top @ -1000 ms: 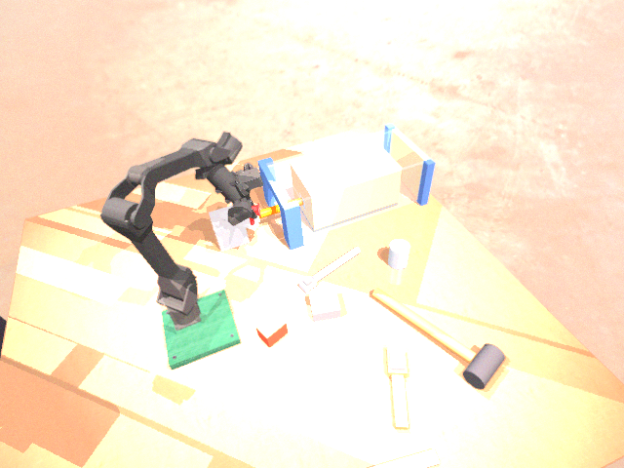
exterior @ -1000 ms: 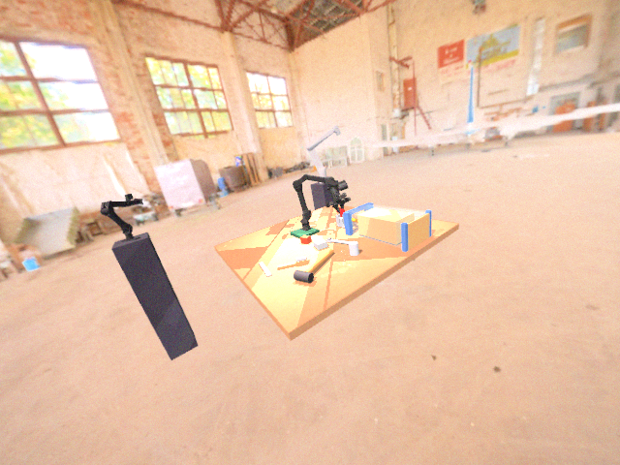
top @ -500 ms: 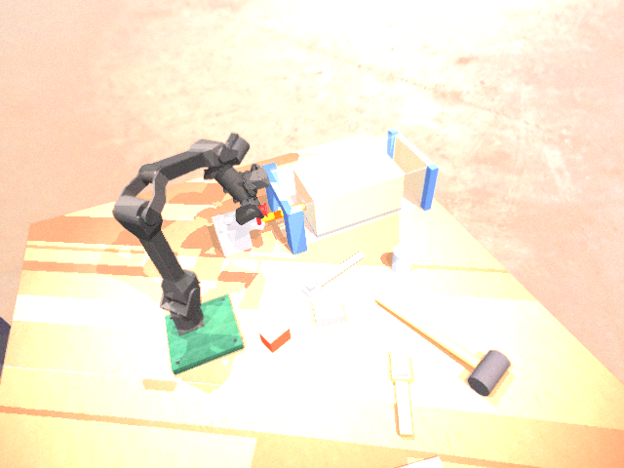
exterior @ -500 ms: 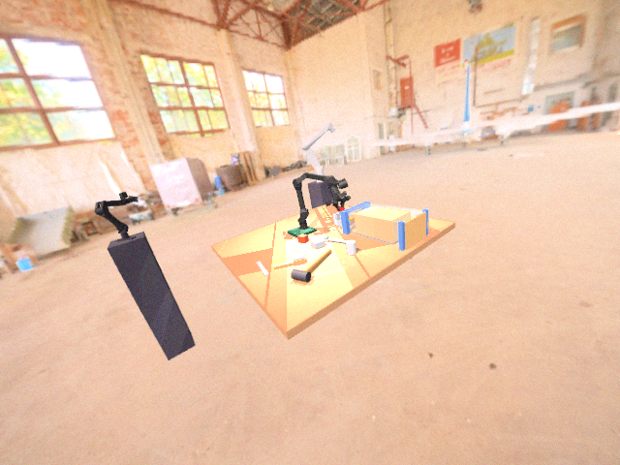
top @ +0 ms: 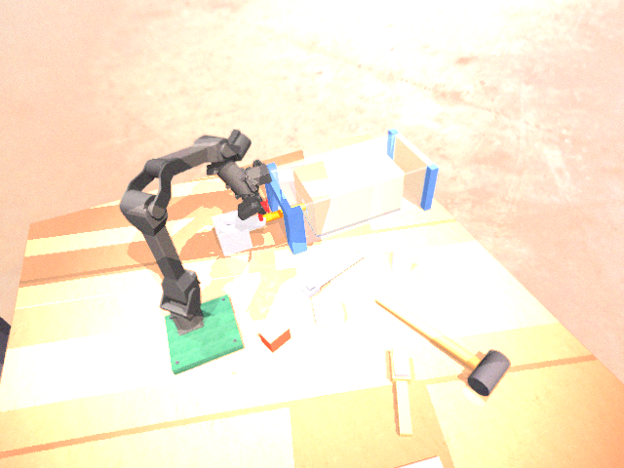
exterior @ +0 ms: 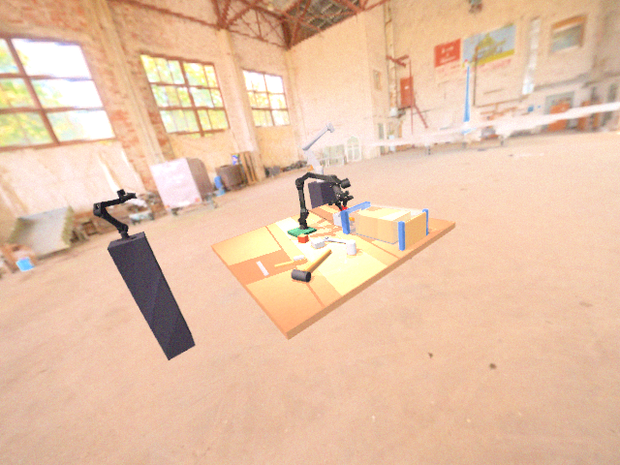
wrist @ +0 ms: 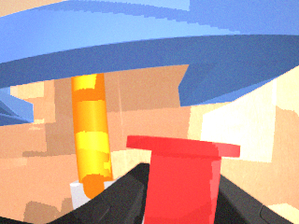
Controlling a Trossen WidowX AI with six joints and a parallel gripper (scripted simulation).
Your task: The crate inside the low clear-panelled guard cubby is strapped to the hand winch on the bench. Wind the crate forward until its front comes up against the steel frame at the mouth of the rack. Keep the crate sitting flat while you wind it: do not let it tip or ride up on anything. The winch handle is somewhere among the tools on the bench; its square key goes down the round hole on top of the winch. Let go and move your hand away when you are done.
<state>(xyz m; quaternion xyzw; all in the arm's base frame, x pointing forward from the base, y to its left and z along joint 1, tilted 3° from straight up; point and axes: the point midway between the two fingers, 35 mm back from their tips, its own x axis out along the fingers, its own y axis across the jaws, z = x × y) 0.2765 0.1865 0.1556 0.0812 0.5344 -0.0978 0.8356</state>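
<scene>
Now: the white crank handle 5 cm behind my gripper tip, 2 cm to the left of it and 3 cm below it. Round my gripper tip: blue steel frame 6 cm ahead, 5 cm to the left, 3 cm below; hand winch 12 cm behind, 5 cm to the left, 10 cm below; red grip 1 cm behind.
</scene>
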